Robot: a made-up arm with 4 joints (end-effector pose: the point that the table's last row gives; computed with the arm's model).
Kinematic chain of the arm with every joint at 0, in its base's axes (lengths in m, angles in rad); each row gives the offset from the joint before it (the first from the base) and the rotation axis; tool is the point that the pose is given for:
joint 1: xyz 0 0 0.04 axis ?
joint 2: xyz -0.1 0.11 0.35 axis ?
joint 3: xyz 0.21 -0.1 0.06 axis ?
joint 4: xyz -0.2 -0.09 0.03 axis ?
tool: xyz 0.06 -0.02 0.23
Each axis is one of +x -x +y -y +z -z.
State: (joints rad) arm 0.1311 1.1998 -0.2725 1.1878
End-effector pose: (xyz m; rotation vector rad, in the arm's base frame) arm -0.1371 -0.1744 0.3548 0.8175 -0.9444 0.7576
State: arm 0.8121 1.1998 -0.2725 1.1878
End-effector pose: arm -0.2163 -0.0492 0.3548 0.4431 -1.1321 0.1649
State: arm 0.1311 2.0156 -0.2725 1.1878
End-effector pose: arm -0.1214 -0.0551 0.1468 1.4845 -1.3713 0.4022
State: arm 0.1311 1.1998 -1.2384 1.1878
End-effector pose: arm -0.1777 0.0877 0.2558 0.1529 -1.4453 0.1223
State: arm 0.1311 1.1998 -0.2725 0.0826
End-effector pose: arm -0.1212 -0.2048 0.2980 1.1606 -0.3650 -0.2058
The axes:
joint 1: -z
joint 2: +x
joint 3: +y
joint 4: +z

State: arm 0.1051 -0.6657 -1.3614 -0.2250
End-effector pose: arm -0.1824 -0.0643 0.5051 -0.4745 -1.3266 0.1790
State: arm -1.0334 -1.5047 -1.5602 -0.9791
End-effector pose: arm -0.0549 -0.1442 0.6325 0.4196 -1.6528 1.1930
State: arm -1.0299 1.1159 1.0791 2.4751
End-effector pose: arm 0.3751 0.0411 0.4380 -1.5918 -0.0671 -1.6873
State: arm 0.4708 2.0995 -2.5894 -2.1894
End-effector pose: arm 0.3837 0.3407 0.3416 -1.1183 0.2890 0.7151
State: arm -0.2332 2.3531 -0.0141 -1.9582
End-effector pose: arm -0.1435 0.0206 -0.0020 1.1594 2.2379 -0.8079
